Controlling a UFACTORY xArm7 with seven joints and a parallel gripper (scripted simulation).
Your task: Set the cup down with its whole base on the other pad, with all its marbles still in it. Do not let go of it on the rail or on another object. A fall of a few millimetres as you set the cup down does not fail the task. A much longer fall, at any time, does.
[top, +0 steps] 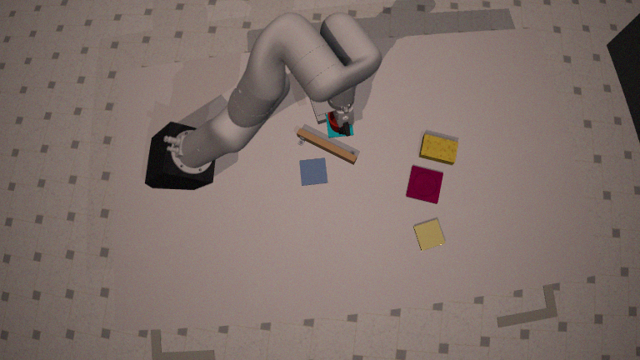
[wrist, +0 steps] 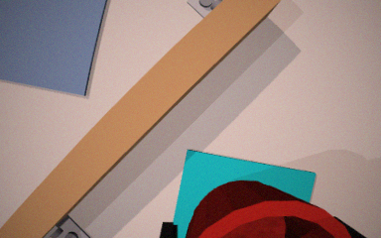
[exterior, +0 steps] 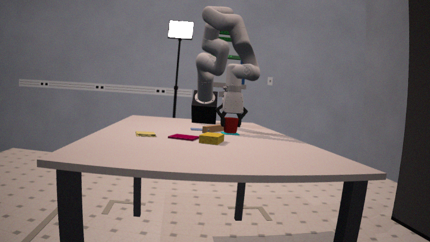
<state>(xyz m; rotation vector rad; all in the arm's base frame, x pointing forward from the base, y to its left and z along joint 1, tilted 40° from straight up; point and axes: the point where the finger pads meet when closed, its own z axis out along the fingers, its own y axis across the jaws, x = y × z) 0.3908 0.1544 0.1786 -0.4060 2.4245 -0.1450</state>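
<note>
The red cup lies 2 cm below my hand. Round my hand: wooden rail 8 cm to the right, 4 cm below, 4 cm behind; then green marble 3 cm below, 1 cm ahead; then yellow sponge block 31 cm ahead, 8 cm to the right, 3 cm below.
</note>
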